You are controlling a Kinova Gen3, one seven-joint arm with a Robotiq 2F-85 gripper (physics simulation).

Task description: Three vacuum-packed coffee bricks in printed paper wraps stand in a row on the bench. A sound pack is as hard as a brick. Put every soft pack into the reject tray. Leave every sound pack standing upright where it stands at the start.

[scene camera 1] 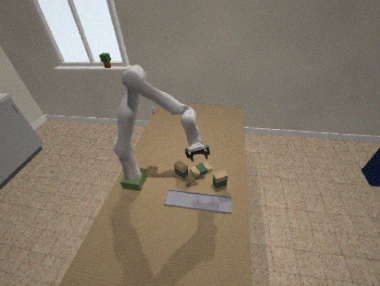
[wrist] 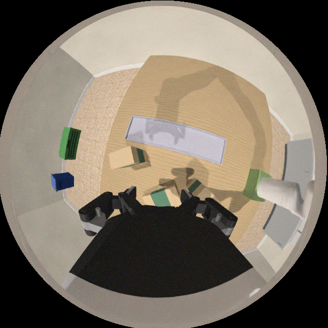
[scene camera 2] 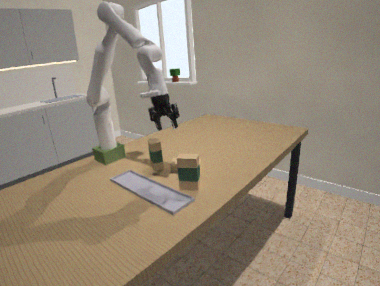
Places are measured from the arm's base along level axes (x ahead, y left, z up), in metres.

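Where they show: gripper, fingertip midpoint: (scene camera 1: 199, 160) (scene camera 2: 167, 129); arm's base at its link origin: (scene camera 1: 134, 175) (scene camera 2: 108, 146).
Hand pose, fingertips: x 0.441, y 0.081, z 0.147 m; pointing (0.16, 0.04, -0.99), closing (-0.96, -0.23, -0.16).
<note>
Things, the pixels of their top centre, and the offset from my fingertips. "spot": a spot on its surface instead.
- coffee pack at its top centre: (scene camera 2: 153, 140) (scene camera 1: 180, 164) 0.132 m back, 0.016 m left, 0.082 m down
- middle pack at its top centre: (scene camera 2: 185, 160) (scene camera 1: 201, 167) 0.010 m back, 0.101 m left, 0.185 m down
- grey reject tray at a spot on its surface: (scene camera 2: 131, 180) (scene camera 1: 178, 198) spot: 0.113 m back, 0.152 m right, 0.219 m down
One coffee pack (scene camera 1: 181, 170) (scene camera 2: 156, 151) (wrist: 197, 188), tan with a green band, stands upright on the arm-base side. Another pack (scene camera 1: 220, 180) (scene camera 2: 189, 171) (wrist: 126, 158) stands upright on the far side from the base. The middle pack (scene camera 1: 201, 169) (scene camera 2: 174, 165) (wrist: 160, 197) lies on its side between them; it is partly hidden in the second scene view. The grey reject tray (scene camera 1: 175, 200) (scene camera 2: 131, 180) (wrist: 200, 144) holds no pack. My gripper (scene camera 1: 200, 158) (scene camera 2: 168, 127) (wrist: 158, 193) is open and empty, above the lying pack.
The arm's green base block (scene camera 1: 134, 180) (scene camera 2: 109, 153) (wrist: 255, 185) stands at one side of the bench. The tray lies beside the row, close to the upright packs. A blue box (scene camera 1: 372, 169) (wrist: 62, 181) and a green crate (wrist: 69, 143) are off the bench.
</note>
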